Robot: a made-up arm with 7 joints.
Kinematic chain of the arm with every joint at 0, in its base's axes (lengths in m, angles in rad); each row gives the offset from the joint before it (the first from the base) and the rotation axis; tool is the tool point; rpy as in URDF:
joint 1: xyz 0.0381 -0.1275 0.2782 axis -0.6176 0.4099 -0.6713
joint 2: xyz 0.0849 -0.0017 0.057 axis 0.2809 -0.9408 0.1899
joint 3: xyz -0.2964 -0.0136 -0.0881 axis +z
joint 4: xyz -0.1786 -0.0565 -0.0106 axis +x
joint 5: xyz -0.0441 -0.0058 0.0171 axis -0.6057 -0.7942 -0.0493
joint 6: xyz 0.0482 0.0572 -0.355 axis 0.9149 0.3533 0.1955
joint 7: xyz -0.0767 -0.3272 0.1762 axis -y
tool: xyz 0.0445 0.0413 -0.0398 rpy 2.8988 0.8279 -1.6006
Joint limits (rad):
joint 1: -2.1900..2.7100
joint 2: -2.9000..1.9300
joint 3: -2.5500..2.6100
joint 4: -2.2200..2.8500
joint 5: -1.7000..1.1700
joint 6: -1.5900..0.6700
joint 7: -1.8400..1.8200
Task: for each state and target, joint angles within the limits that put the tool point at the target. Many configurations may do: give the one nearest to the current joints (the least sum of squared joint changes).
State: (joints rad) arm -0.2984 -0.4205 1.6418 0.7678 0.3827 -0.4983 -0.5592
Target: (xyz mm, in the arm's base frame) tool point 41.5 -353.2 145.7
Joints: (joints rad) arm -0.3510 -0.4816 1.6496 0.2238 0.6311 -0.4912 -0.4769
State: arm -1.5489 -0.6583 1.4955 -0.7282 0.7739 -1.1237 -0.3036
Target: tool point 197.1 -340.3 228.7
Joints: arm -1.3307 -0.8174 1.6389 -0.8243 0.9117 -0.8794 -0.2681
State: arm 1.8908 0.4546 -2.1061 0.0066 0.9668 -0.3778 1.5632
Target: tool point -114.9 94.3 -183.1
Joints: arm 2.2290 0.4138 -2.3045 0.2492 1.0247 0.2423 1.6653
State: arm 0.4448 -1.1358 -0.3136 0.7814 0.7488 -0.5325 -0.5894
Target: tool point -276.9 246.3 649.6
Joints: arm 0.5483 -1.0359 -0.5133 0.7072 0.5584 -0.4378 -0.7921
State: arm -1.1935 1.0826 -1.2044 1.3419 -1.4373 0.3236 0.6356
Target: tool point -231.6 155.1 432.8
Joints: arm -1.1259 1.0352 -1.6168 1.5776 -1.1569 0.0764 0.6960
